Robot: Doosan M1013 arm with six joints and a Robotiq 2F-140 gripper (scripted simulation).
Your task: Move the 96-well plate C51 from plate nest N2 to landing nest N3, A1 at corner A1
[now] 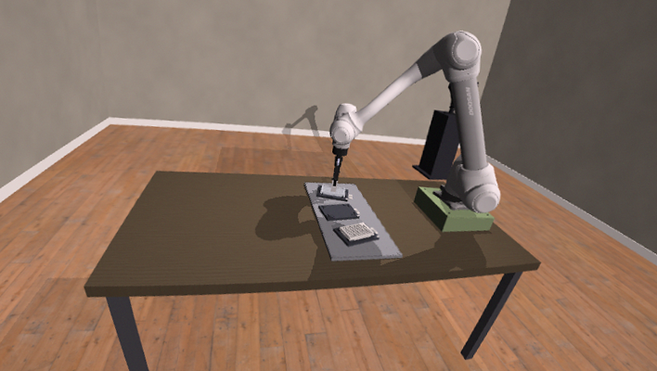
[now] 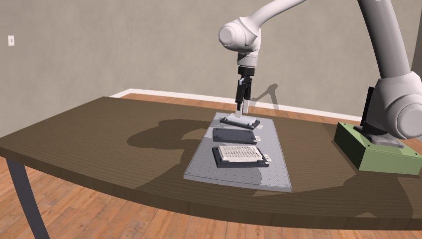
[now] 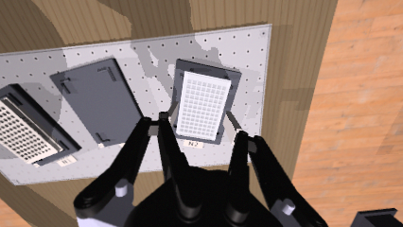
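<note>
Right now my hand is 6 cm above the nest N2. From my hand the other things lie so: landing nest N3 (19 cm to the left, 6 cm below, 3 cm ahead); N3 label (18 cm to the left, 6 cm below, 6 cm behind); N2 label (9 cm behind, 6 cm below, 4 cm to the left).
</note>
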